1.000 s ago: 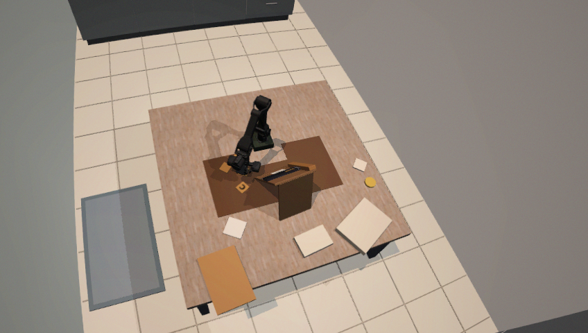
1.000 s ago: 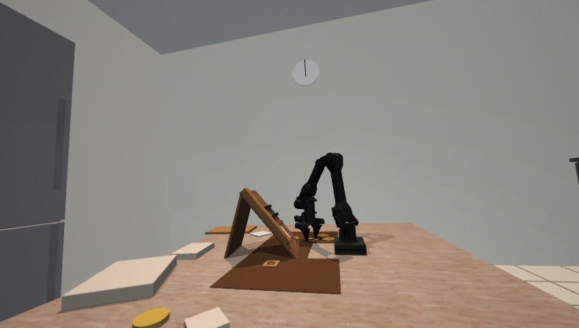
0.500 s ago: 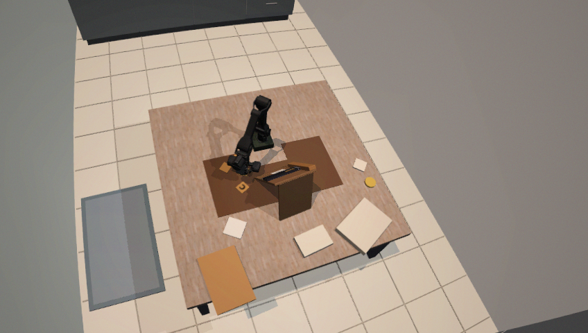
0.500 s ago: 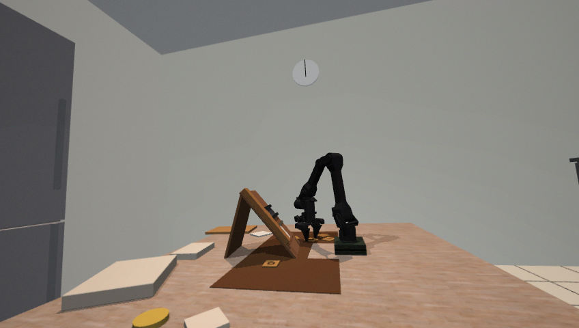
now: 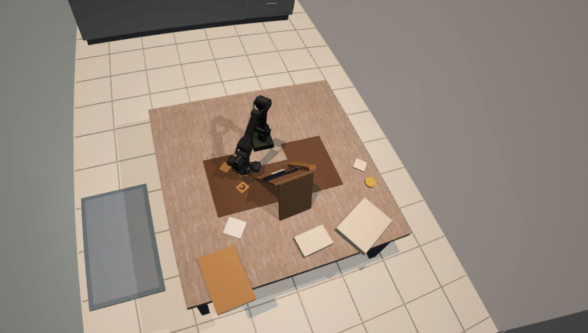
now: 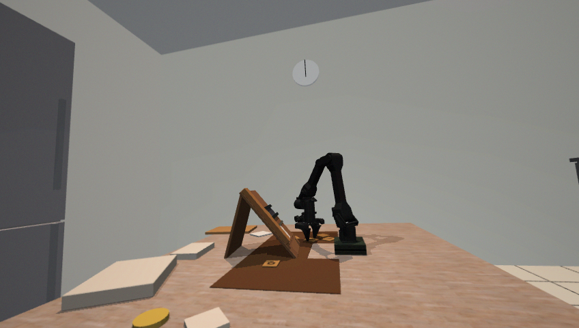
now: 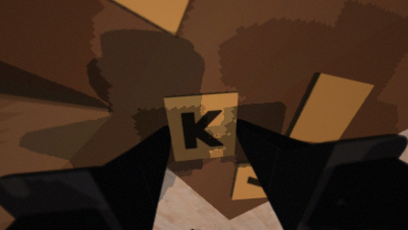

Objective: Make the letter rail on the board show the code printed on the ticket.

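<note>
The c tile is 10 cm ahead of my gripper tip and 5 cm to the right of it. Also, from my gripper tip: cream slab (56 cm ahead, 16 cm to the left, 1 cm above); white ticket (13 cm ahead, 16 cm to the left, 8 cm above); orange panel (54 cm ahead, 34 cm to the right).
</note>
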